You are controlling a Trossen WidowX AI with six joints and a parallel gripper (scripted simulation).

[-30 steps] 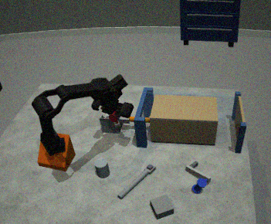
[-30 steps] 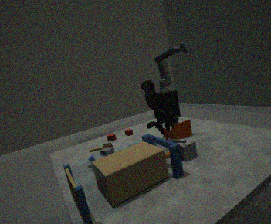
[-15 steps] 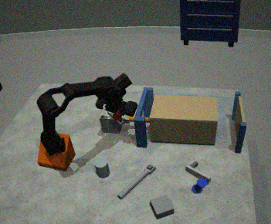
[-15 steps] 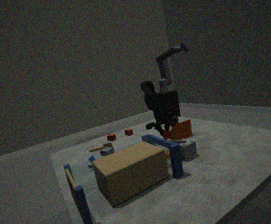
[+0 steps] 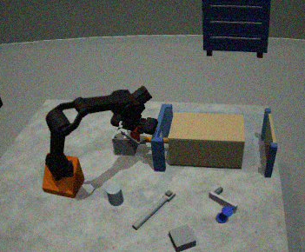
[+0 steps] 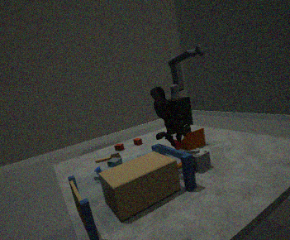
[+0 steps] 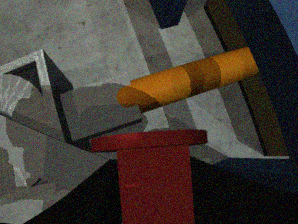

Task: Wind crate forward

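The winch handle with red knob is 30 mm below my gripper tip, 30 mm behind it and 10 mm to the left of it. From my gripper tip the other things lie so: red handle 20 mm to the right, 10 mm behind; grey block 440 mm to the right, 170 mm ahead, 120 mm below; grey winch 100 mm below, 90 mm behind, 50 mm to the left.
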